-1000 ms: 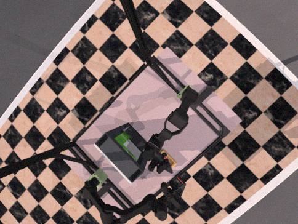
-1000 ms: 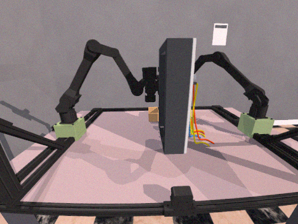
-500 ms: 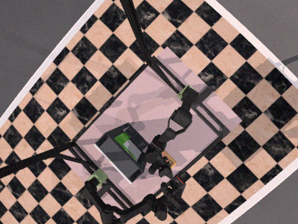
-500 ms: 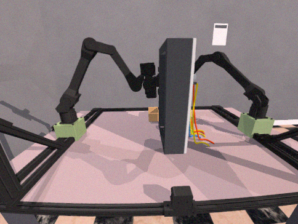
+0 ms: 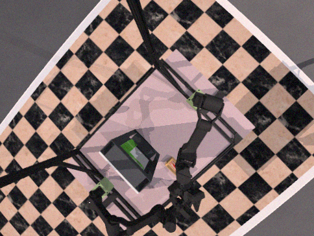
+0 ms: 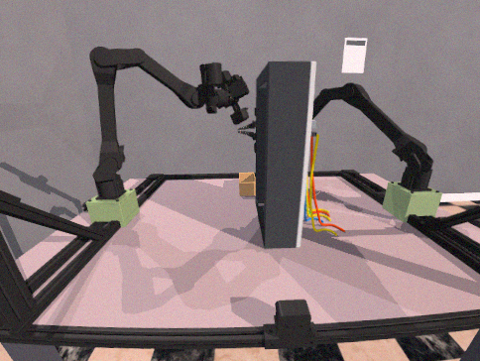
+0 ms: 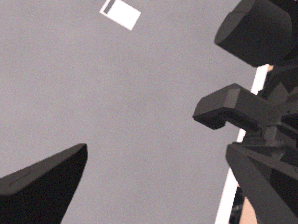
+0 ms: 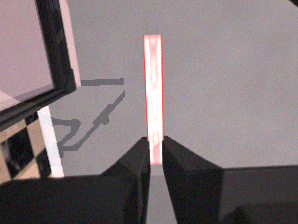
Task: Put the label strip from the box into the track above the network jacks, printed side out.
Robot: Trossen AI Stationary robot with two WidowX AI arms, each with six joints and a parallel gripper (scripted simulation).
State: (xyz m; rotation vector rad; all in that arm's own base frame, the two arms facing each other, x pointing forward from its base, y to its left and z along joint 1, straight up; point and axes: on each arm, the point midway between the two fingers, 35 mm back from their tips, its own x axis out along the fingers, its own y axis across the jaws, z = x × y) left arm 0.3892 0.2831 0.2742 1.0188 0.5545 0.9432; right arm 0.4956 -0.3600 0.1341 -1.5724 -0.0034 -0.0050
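Now: the label strip 30 mm behind my right hand and 20 mm to the left of it. The rest, counted from my right hand: rack panel: 370 mm behind, 110 mm to the right, 20 mm below.
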